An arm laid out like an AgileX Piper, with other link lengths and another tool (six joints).
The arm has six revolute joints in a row. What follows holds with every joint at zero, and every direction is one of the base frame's. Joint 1 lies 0.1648 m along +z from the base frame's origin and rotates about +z. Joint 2 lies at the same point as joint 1 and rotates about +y. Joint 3 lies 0.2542 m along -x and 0.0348 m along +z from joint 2 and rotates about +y. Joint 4 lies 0.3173 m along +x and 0.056 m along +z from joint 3 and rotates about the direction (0.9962, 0, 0.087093). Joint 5 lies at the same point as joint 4 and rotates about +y. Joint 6 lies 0.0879 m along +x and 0.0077 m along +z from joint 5 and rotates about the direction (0.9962, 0, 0.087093). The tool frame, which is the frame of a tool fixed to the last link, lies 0.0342 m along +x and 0.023 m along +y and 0.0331 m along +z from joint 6; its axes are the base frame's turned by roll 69.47, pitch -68.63 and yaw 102.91 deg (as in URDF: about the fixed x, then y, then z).
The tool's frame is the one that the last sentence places.
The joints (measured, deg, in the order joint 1, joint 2, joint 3, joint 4, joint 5, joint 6), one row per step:
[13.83, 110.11, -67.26, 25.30, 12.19, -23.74]
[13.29, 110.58, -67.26, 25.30, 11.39, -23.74]
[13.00, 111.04, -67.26, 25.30, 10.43, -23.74]
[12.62, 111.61, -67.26, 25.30, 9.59, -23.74]
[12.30, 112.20, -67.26, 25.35, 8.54, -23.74]
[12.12, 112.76, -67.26, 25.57, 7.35, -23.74]
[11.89, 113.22, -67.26, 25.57, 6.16, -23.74]
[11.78, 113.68, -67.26, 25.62, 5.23, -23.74]
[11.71, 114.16, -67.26, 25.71, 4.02, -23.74]
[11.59, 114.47, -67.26, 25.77, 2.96, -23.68]
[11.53, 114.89, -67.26, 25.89, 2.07, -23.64]
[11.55, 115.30, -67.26, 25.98, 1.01, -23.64]
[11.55, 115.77, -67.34, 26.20, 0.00, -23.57]
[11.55, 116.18, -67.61, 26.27, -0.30, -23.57]
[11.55, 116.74, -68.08, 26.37, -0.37, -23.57]
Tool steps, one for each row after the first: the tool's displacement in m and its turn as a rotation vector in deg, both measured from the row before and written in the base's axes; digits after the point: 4 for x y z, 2 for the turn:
[0.0024, -0.0050, -0.0029, -0.15, -0.30, -0.81]
[0.0020, -0.0030, -0.0025, -0.16, -0.46, -0.61]
[0.0019, -0.0038, -0.0037, -0.18, -0.23, -0.66]
[0.0020, -0.0034, -0.0035, -0.16, -0.40, -0.70]
[0.0019, -0.0024, -0.0030, -0.05, -0.54, -0.71]
[0.0019, -0.0028, -0.0022, -0.20, -0.67, -0.62]
[0.0013, -0.0016, -0.0026, -0.14, -0.42, -0.45]
[0.0015, -0.0015, -0.0023, -0.15, -0.66, -0.52]
[0.0015, -0.0019, -0.0010, -0.09, -0.67, -0.54]
[0.0011, -0.0013, -0.0022, -0.07, -0.40, -0.46]
[0.0011, -0.0007, -0.0019, -0.14, -0.58, -0.38]
[0.0014, -0.0009, -0.0019, 0.01, -0.53, -0.52]
[0.0013, -0.0001, -0.0014, -0.01, -0.13, -0.14]
[0.0017, 0.0002, -0.0018, 0.04, 0.04, -0.09]

